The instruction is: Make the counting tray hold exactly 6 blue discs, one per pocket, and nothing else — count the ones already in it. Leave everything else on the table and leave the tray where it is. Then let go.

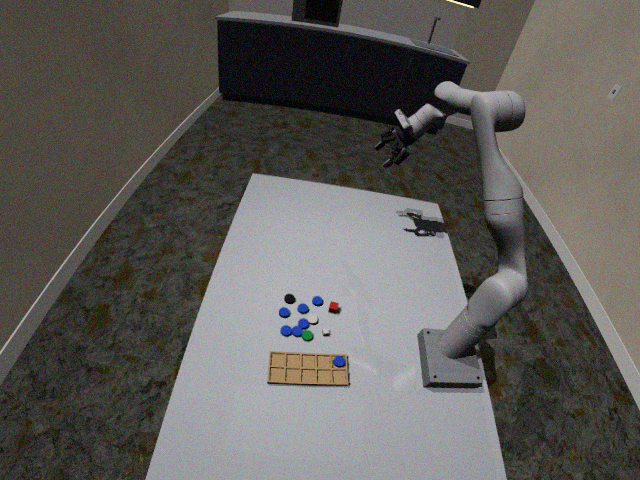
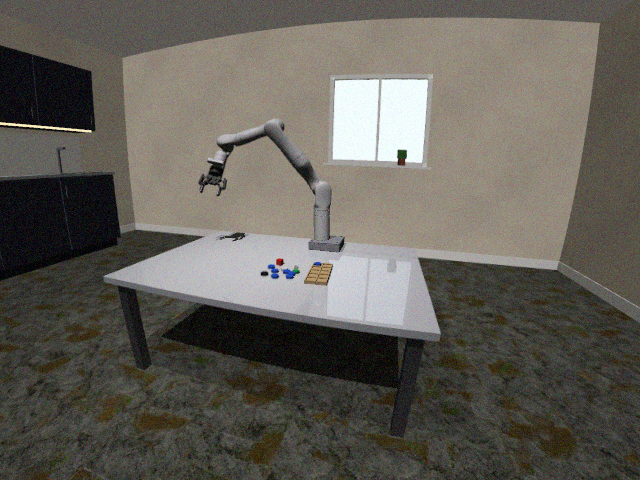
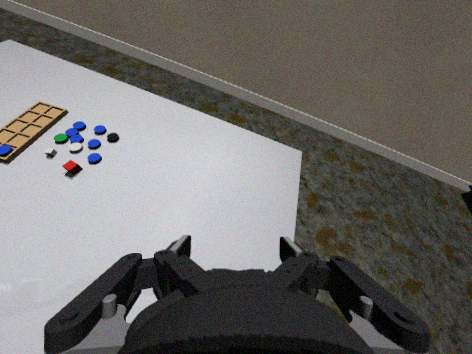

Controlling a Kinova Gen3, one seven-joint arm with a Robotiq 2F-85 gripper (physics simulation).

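Note:
The wooden counting tray (image 1: 293,360) (image 2: 318,277) (image 3: 31,121) has two rows of pockets. One blue disc (image 1: 339,361) (image 2: 317,264) (image 3: 5,150) lies in its corner pocket nearest the robot base, on the side facing the loose pieces; the other pockets look empty. Several loose blue discs lie on the table beside the tray, among them one (image 1: 317,300) (image 3: 94,158) near the red cube, one (image 1: 284,312) (image 3: 100,129) near the black disc, and one (image 1: 286,330) (image 3: 79,125) nearer the tray. My gripper (image 1: 382,156) (image 2: 210,192) (image 3: 235,245) is open and empty, high up and far from the discs.
Among the loose discs lie a black disc (image 1: 289,298) (image 2: 264,273) (image 3: 113,137), a green disc (image 1: 307,335) (image 3: 60,138) and a white disc (image 1: 313,319) (image 3: 76,147). A red cube (image 1: 333,307) (image 2: 279,261) (image 3: 71,165) and a small white cube (image 1: 326,332) (image 3: 50,153) stand beside them.

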